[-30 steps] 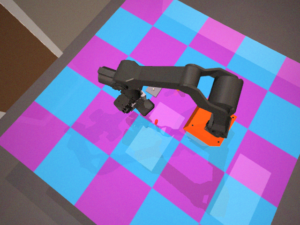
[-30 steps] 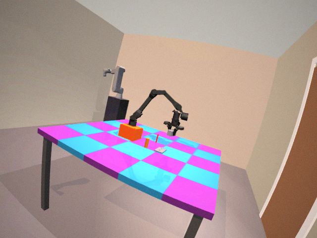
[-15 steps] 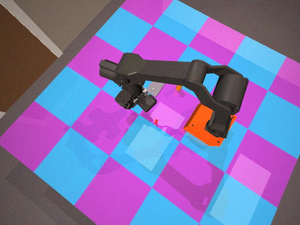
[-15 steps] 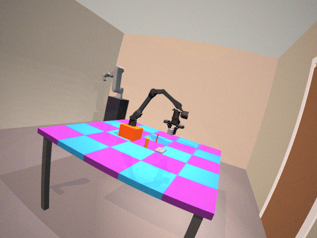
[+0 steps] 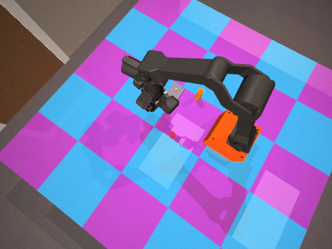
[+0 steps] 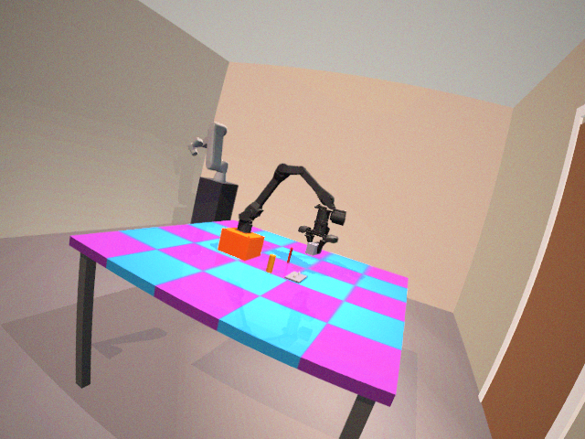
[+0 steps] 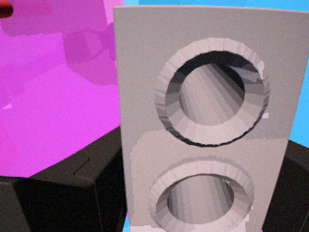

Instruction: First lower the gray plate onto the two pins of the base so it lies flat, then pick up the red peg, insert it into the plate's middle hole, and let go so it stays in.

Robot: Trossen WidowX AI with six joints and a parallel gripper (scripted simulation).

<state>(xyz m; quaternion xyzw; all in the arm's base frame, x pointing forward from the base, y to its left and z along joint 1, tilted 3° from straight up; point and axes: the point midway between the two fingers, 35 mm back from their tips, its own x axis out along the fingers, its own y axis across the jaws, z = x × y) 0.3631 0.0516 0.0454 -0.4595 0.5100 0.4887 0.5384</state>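
Right now the base is 11 cm to the right of my gripper tip, 11 cm below it and 1 cm behind it. Round my gripper tip: red peg 14 cm behind, 7 cm to the left, 7 cm below; gray plate 3 cm above; orange cylinder 17 cm to the right, 12 cm behind, 7 cm below.
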